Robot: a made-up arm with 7 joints.
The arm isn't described. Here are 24 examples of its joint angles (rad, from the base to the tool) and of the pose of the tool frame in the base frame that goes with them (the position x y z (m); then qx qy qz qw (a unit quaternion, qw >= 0)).
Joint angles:
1: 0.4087 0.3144 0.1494 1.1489 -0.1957 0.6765 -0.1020
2: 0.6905 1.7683 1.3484 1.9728 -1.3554 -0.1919 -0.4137
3: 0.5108 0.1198 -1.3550 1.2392 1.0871 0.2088 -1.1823
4: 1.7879 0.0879 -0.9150 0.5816 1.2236 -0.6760 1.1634
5: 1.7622 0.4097 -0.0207 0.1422 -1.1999 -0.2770 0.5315
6: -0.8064 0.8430 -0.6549 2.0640 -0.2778 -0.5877 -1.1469
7: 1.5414 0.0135 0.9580 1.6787 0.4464 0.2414 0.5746
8: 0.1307 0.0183 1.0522 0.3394 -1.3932 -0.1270 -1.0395
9: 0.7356 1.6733 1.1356 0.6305 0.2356 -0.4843 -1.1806
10: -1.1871 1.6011 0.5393 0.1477 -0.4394 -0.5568 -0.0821
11: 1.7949 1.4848 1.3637 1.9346 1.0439 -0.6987 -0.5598
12: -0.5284 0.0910 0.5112 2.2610 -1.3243 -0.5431 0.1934
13: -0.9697 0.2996 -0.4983 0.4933 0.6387 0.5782 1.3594
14: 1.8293 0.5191 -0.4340 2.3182 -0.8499 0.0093 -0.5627
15: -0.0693 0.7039 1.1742 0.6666 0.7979 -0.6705 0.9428
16: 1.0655 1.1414 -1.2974 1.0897 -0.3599 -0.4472 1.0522
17: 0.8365 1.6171 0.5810 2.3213 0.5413 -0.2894 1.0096
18: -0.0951 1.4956 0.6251 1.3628 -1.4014 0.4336 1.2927
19: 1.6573 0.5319 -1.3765 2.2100 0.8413 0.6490 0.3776
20: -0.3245 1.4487 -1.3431 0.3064 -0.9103 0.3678 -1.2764
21: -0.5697 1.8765 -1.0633 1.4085 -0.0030 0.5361 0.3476
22: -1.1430 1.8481 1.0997 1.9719 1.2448 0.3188 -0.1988
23: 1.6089 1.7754 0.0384 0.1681 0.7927 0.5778 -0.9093
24: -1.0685 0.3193 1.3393 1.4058 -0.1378 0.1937 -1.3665
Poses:
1: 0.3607 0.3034 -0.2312 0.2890 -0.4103 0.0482 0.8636
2: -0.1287 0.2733 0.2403 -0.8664 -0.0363 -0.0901 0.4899
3: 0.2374 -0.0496 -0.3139 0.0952 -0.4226 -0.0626 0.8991
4: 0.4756 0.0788 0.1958 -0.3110 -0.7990 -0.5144 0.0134
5: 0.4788 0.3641 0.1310 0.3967 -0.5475 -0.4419 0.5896
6: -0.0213 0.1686 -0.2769 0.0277 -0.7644 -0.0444 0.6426
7: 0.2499 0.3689 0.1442 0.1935 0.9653 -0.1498 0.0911
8: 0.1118 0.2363 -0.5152 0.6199 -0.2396 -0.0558 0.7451
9: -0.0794 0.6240 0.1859 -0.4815 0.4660 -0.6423 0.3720
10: 0.0462 0.6883 -0.0174 0.4929 0.1065 -0.5784 0.6412
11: -0.2314 0.3528 -0.0005 -0.0267 0.3526 -0.0870 0.9313
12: 0.1041 0.2594 -0.1751 0.4971 -0.4892 -0.5918 0.4043
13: -0.3544 0.2433 -0.3767 -0.5161 0.3911 0.3585 0.6724
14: 0.0754 0.1271 0.2024 -0.3752 0.6921 -0.1280 0.6033
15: 0.0443 0.5793 -0.2758 0.2735 -0.8388 0.1343 0.4512
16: 0.3562 0.4192 -0.1246 0.0931 -0.0387 -0.8414 0.5310
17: 0.0264 0.2412 0.1944 -0.4516 0.4780 0.7532 0.0176
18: 0.2213 0.4922 0.1058 0.6504 0.1730 -0.2296 0.7031
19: 0.2040 0.0305 0.0589 -0.1365 -0.4720 -0.7929 0.3603
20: -0.0281 0.6662 -0.1401 -0.3130 -0.0014 0.9490 0.0369
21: 0.0414 0.5238 -0.1710 0.2219 0.4408 -0.6181 0.6119
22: 0.2794 0.2574 0.0057 0.0536 -0.5921 -0.3239 0.7359
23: -0.1126 0.6767 0.0400 0.2804 -0.2407 0.8963 0.2452
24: -0.1679 0.4922 -0.1606 0.9698 -0.0273 0.1415 0.1966
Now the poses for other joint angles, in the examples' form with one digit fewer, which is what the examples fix.
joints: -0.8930 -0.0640 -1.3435 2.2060 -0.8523 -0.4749 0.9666
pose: -0.053 -0.065 -0.104 -0.537 -0.655 -0.511 0.143
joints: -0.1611 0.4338 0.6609 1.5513 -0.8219 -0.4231 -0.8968
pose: 0.176 0.416 -0.219 0.714 -0.656 -0.059 0.238
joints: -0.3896 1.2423 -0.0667 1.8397 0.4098 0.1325 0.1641
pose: 0.204 0.340 -0.173 0.084 -0.478 -0.428 0.762
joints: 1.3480 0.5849 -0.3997 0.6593 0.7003 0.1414 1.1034
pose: 0.463 0.366 0.049 -0.282 -0.730 -0.315 0.537
